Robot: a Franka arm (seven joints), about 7 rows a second.
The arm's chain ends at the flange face. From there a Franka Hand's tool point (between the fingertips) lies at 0.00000 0.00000 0.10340 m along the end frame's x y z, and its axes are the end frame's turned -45 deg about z.
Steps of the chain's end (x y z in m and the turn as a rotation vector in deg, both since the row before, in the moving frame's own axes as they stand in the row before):
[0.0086 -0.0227 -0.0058 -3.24 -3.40 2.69]
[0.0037 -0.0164 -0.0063 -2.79 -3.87 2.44]
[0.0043 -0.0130 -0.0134 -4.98 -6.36 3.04]
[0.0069 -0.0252 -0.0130 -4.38 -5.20 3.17]
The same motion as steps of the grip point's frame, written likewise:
[0.0137 -0.0104 -0.0061 0.11 -4.70 2.69]
[0.0058 -0.0105 -0.0067 0.76 -4.71 2.44]
[-0.0021 -0.0083 -0.0144 0.98 -8.02 3.04]
[0.0105 -0.0143 -0.0137 0.58 -6.77 3.17]

